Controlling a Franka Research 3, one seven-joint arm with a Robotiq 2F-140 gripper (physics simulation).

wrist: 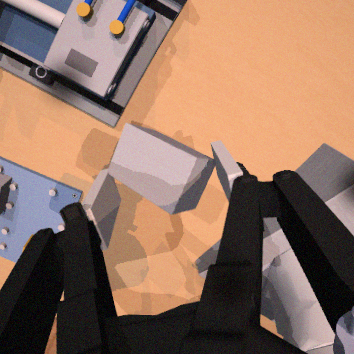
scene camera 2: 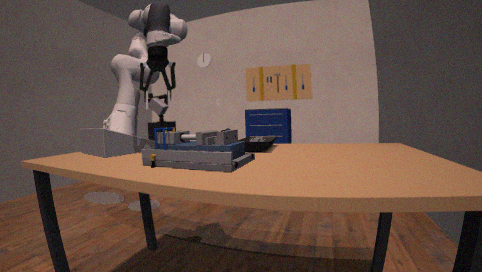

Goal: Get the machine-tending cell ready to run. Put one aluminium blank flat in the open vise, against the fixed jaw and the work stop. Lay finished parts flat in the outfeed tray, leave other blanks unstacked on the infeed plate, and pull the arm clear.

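My gripper [scene camera 2: 158, 101] [wrist: 163, 171] is shut on a grey aluminium blank [scene camera 2: 159, 106] [wrist: 150, 162]. The blank is tilted between the fingertips, held high above the table, behind the vise in the scene view. The vise [scene camera 2: 206, 138] [wrist: 95, 45] stands on its base with a gap between its jaws in the scene view. Part of it shows at the upper left of the wrist view, apart from the blank. A black tray [scene camera 2: 261, 145] with grey pieces in it stands behind the vise. Whether it is the outfeed tray I cannot tell.
A blue plate with round studs [wrist: 37, 212] lies at the left of the wrist view, with part of a dark block at its edge. A grey open box [scene camera 2: 104, 142] [wrist: 322, 167] stands near the arm's base. A small black and yellow knob [scene camera 2: 153, 160] is at the vise's front.
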